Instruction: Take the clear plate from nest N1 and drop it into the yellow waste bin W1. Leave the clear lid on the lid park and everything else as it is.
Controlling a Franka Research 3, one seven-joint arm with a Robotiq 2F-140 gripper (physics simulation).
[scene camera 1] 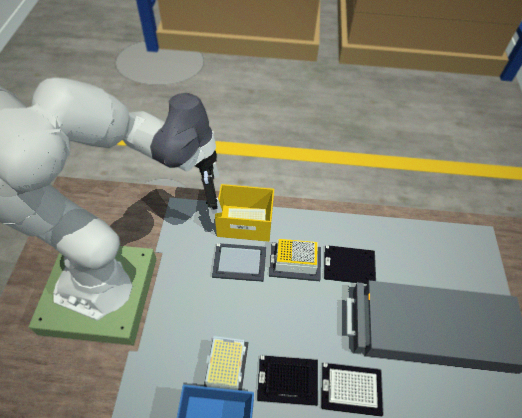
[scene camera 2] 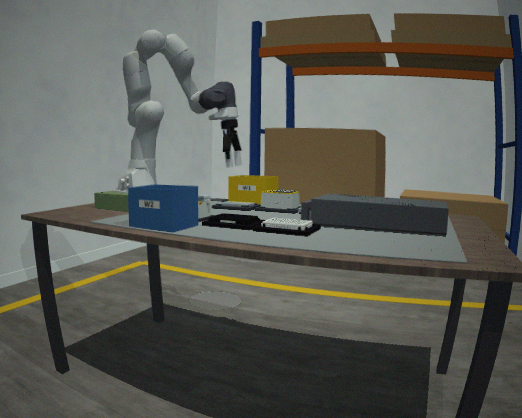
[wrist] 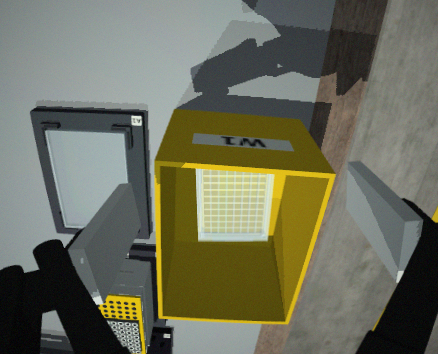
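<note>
The clear plate [scene camera 1: 245, 214] [wrist: 235, 205] lies inside the yellow bin W1 [scene camera 1: 225, 231] [scene camera 2: 237, 194] [wrist: 240, 122], toward its labelled wall. My gripper [scene camera 1: 215, 204] [scene camera 2: 233, 162] [wrist: 240, 195] is wide open above the bin, its fingers apart with the bin's opening between them in the wrist view. Nothing is between the fingers. The clear lid [scene camera 1: 239, 260] [wrist: 87, 175] lies flat in a dark grey frame [scene camera 1: 216, 270] [wrist: 141, 175] beside the bin. The label of nest N1 is not readable.
A yellow-topped rack [scene camera 1: 297, 252] [scene camera 2: 280, 200] stands near the bin, beside a black nest [scene camera 1: 350, 263]. A grey drawer unit [scene camera 1: 440, 320] [scene camera 2: 380, 215] stands right. Near the blue bin W2 [scene camera 1: 215, 400] [scene camera 2: 162, 215] are a yellow-filled plate [scene camera 1: 226, 362] and two black nests, one holding a white plate [scene camera 1: 352, 388].
</note>
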